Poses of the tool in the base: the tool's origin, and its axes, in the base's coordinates. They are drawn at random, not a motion.
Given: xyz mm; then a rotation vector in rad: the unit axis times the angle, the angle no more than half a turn.
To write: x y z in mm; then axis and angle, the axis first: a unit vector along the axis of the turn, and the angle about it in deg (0 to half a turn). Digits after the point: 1 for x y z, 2 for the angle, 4 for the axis.
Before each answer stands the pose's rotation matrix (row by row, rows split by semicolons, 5 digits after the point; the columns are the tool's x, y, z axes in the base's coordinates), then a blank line. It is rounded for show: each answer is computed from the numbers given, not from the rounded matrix.
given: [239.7 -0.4 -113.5 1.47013 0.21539 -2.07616]
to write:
-0.22438 0.54043 -0.81092; -0.36246 -0.81872 -0.44534; -0.90459 0.19400 0.37959

[239.7 -0.4 -113.5 0.5758 0.0844 -0.8132 146.28]
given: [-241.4 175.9 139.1 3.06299 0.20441 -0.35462]
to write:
0.96493 0.13694 -0.22394; 0.12515 -0.98994 -0.06607; -0.23074 0.03573 -0.97236

[-241.4 175.9 139.1 0.9912 0.0661 -0.1148 177.06]
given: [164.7 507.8 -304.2 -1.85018 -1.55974 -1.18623]
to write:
-0.00553 0.94578 0.32477; 0.56559 -0.26487 0.78100; 0.82467 0.18800 -0.53345

[164.7 507.8 -304.2 -0.6865 -0.5788 -0.4402 154.41]
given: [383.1 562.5 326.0 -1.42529 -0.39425 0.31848]
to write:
0.89427 0.02113 -0.44704; 0.44149 0.12203 0.88893; 0.07333 -0.99230 0.09980

[383.1 562.5 326.0 -0.9422 -0.2606 0.2105 86.67]
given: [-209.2 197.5 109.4 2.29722 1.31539 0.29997]
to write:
0.51576 0.75214 0.41022; 0.85562 -0.42785 -0.29129; -0.04358 0.50123 -0.86421

[-209.2 197.5 109.4 0.8623 0.4937 0.1126 152.64]
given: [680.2 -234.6 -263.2 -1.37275 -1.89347 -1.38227]
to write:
-0.42311 0.88281 0.20402; 0.46330 0.01729 0.88603; 0.77867 0.46942 -0.41632

[680.2 -234.6 -263.2 -0.5053 -0.6970 -0.5088 155.65]
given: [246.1 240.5 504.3 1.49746 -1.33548 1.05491]
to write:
0.07496 -0.99581 0.05245; -0.28161 -0.07160 -0.95685; 0.95660 0.05696 -0.28580

[246.1 240.5 504.3 0.6606 -0.5891 0.4654 129.88]
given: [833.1 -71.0 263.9 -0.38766 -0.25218 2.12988]
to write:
-0.52209 -0.76936 -0.36813; 0.83405 -0.55077 -0.03181; -0.17828 -0.32364 0.92923

[833.1 -71.0 263.9 -0.1779 -0.1157 0.9772 124.88]
